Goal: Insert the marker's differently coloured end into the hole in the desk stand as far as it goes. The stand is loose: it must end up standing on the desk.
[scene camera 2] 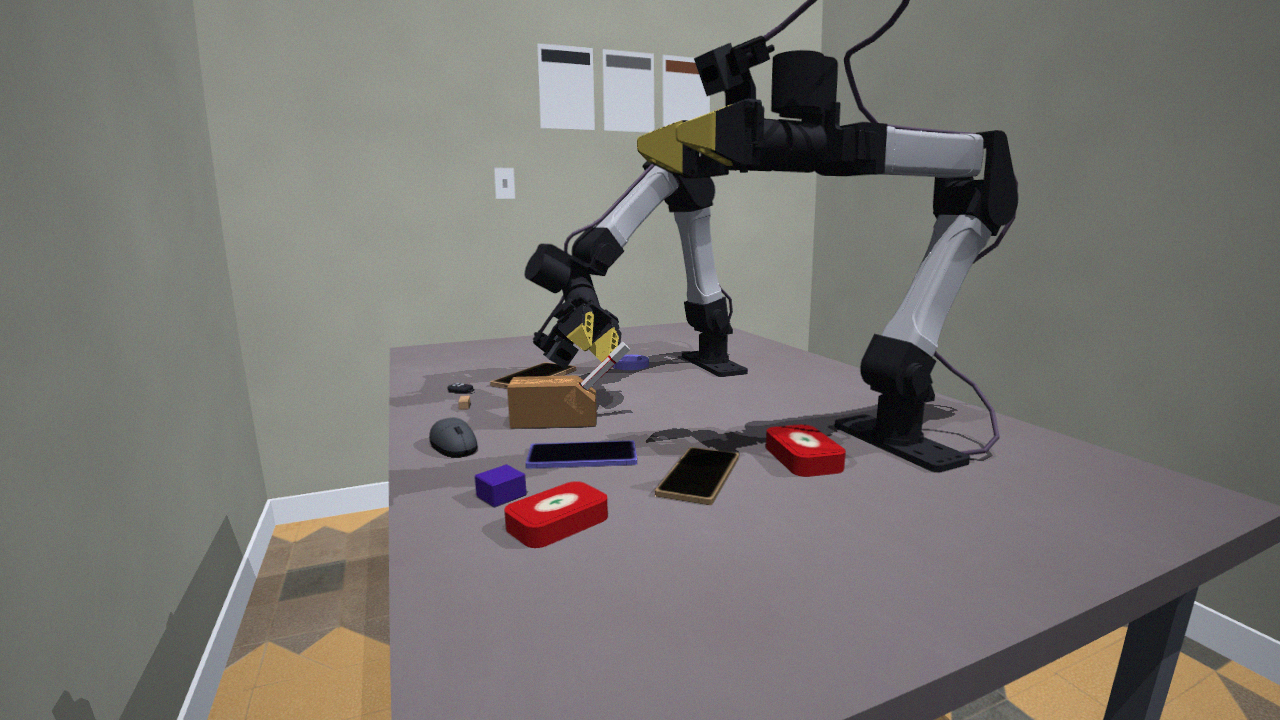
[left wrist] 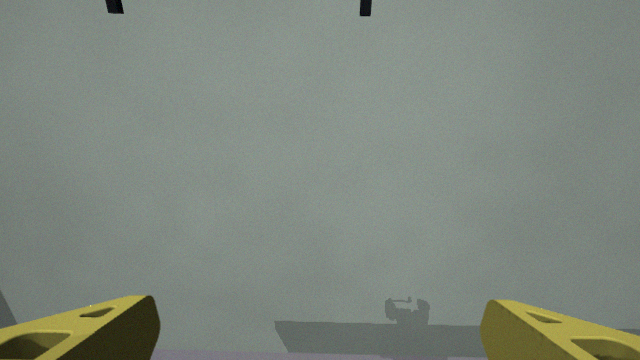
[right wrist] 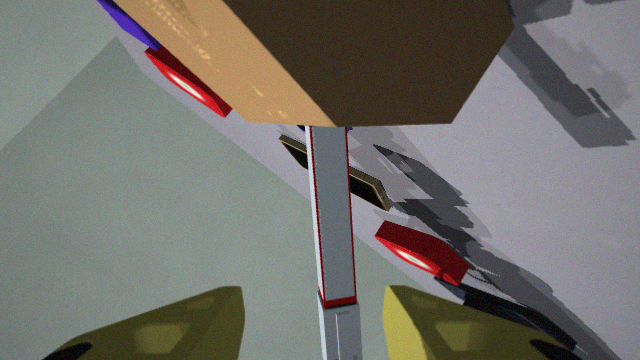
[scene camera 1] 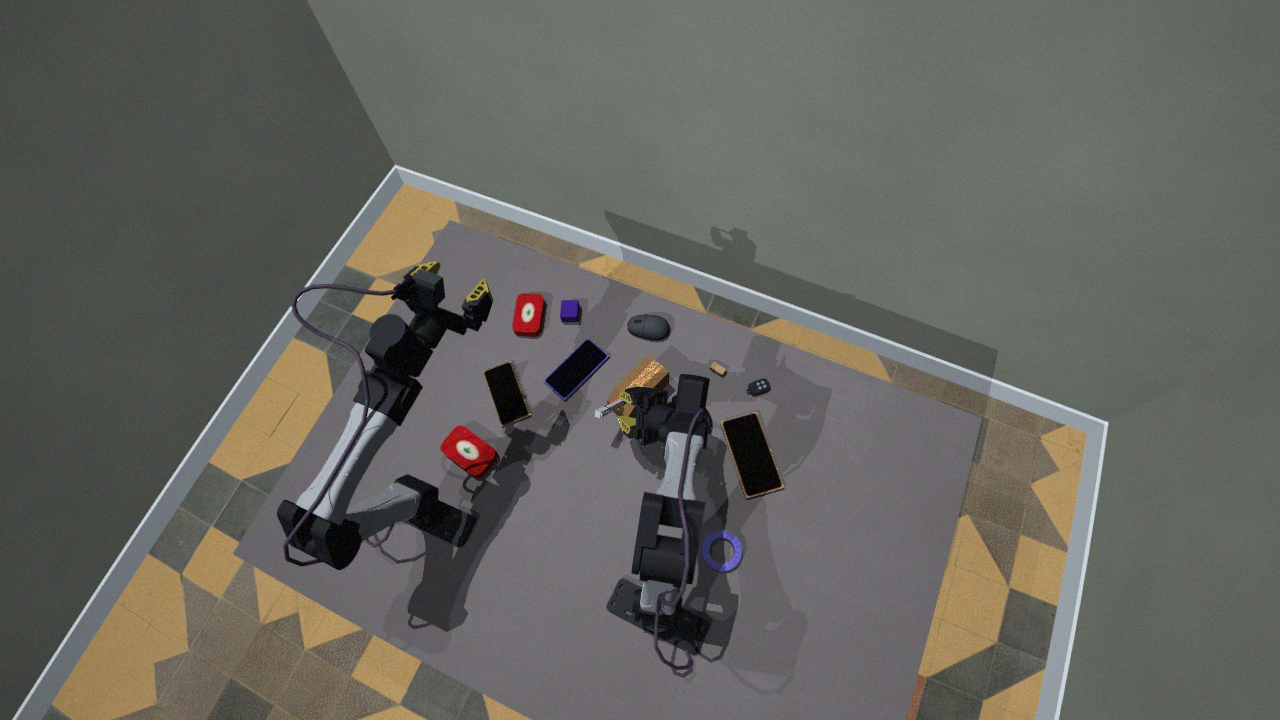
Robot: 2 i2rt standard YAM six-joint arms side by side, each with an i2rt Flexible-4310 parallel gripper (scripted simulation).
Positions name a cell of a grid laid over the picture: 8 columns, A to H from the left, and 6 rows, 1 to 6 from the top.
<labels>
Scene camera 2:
my left gripper: E2
my right gripper: D3
brown desk stand: D4
mouse: C4
phone: D4
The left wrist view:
my left gripper: E6
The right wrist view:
my right gripper: D6
brown desk stand: D2
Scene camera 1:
my left gripper: C3
my right gripper: D4
brown desk stand: E4
mouse: E3
phone: E4
</labels>
